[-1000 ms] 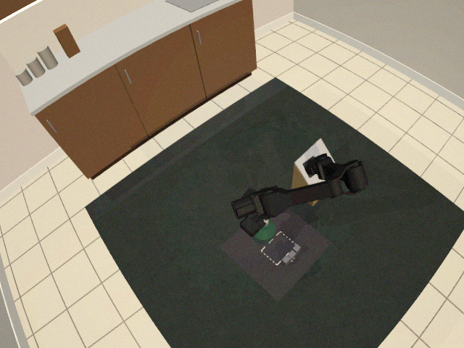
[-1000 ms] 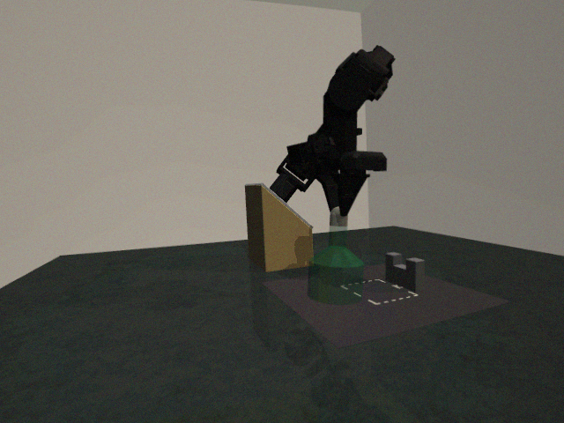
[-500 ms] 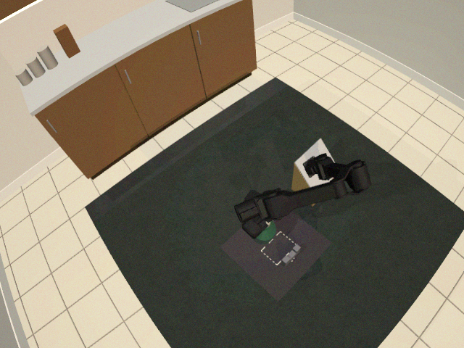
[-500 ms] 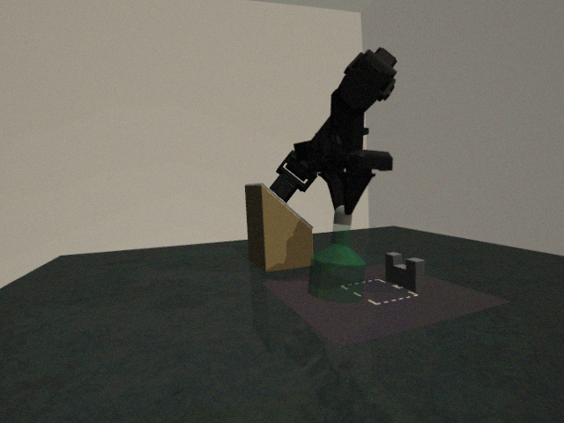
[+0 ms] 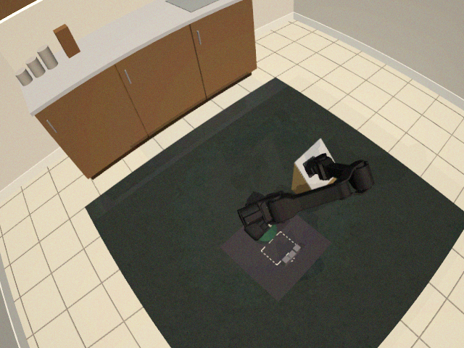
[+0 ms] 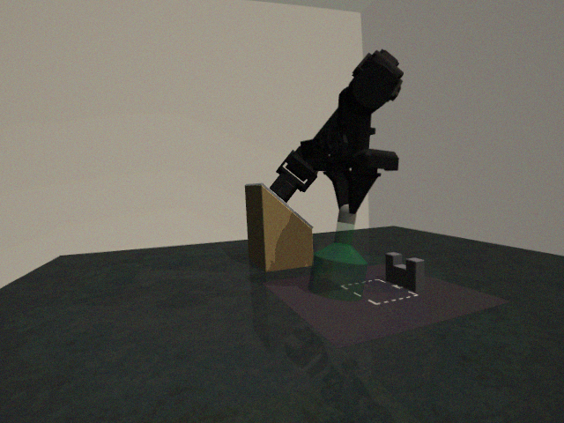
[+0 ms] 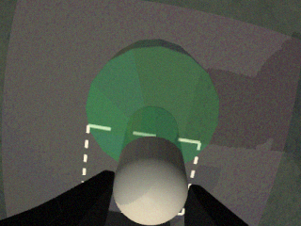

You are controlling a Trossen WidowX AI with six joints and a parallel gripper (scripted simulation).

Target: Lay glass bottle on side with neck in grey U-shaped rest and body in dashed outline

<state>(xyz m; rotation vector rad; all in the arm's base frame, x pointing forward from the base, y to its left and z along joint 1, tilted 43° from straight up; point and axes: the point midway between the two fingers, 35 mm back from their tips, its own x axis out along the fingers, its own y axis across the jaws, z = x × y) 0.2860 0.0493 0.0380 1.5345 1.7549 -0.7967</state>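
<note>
Right now my gripper tip is 50 mm above the green glass bottle and 10 mm to the left of it. The rest, counted from my gripper tip: grey mat: 150 mm below, 50 mm to the left.
</note>
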